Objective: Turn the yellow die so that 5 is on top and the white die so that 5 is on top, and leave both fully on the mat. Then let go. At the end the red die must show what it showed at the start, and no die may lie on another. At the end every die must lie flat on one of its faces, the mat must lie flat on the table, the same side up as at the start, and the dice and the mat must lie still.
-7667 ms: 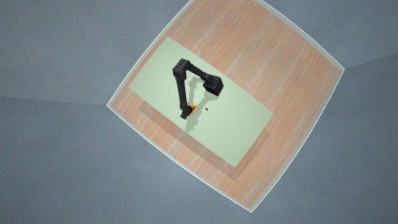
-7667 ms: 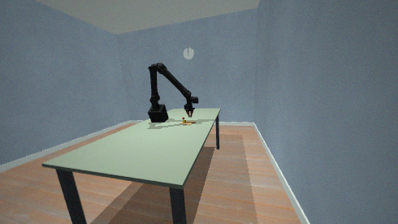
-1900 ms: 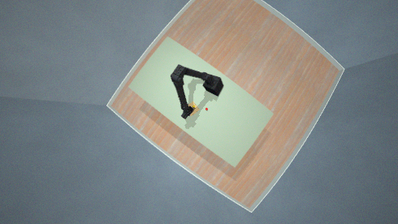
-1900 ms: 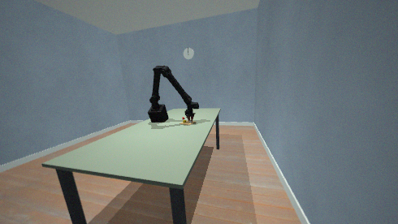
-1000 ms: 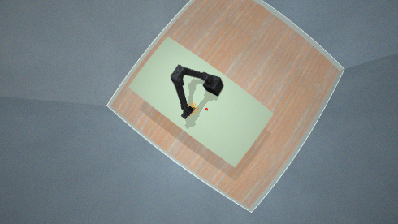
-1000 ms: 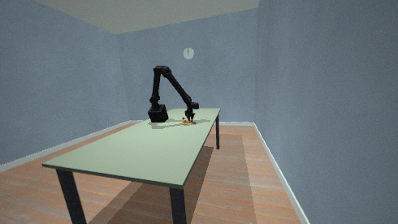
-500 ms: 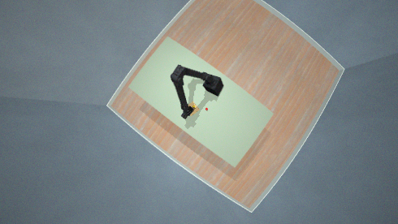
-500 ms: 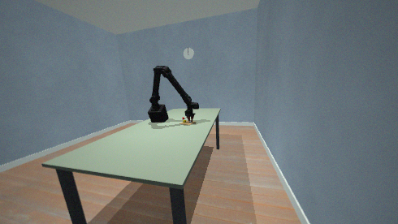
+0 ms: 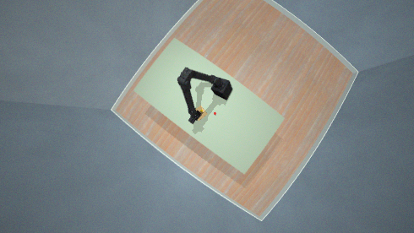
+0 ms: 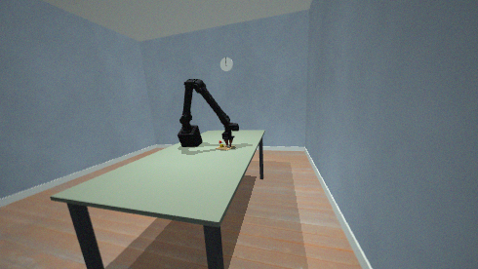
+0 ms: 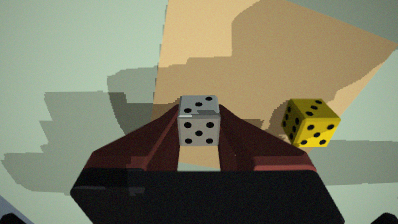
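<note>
Now: the white die right at my hand. Also, from my hand: tan mat (4 cm behind, 1 cm below); red die (16 cm to the left, 14 cm behind); yellow die (7 cm behind, 1 cm to the left).
</note>
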